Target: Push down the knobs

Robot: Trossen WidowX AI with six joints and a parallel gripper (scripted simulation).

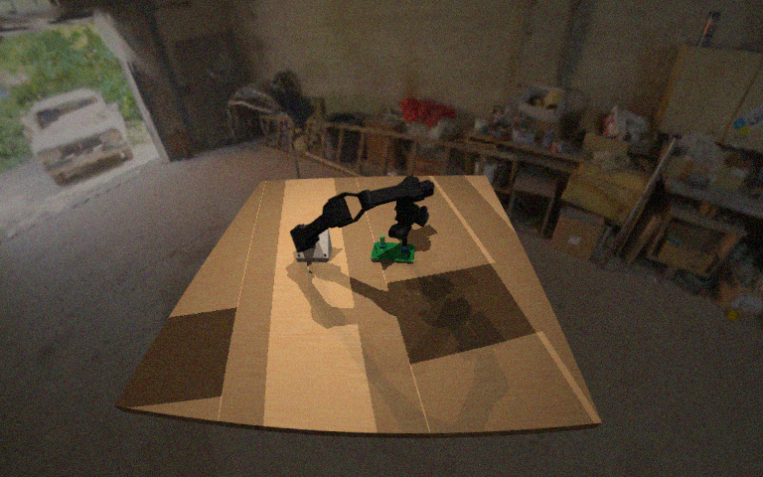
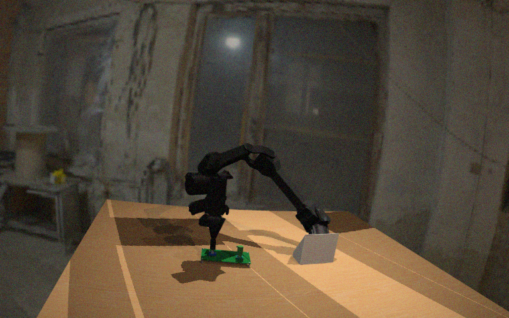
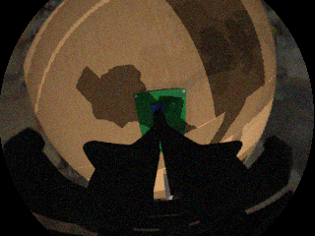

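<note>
Now: gripper tip 2 cm above the black knob. Round my gripper tip: green knob: 8 cm behind, 3 cm to the left, 2 cm below.
</note>
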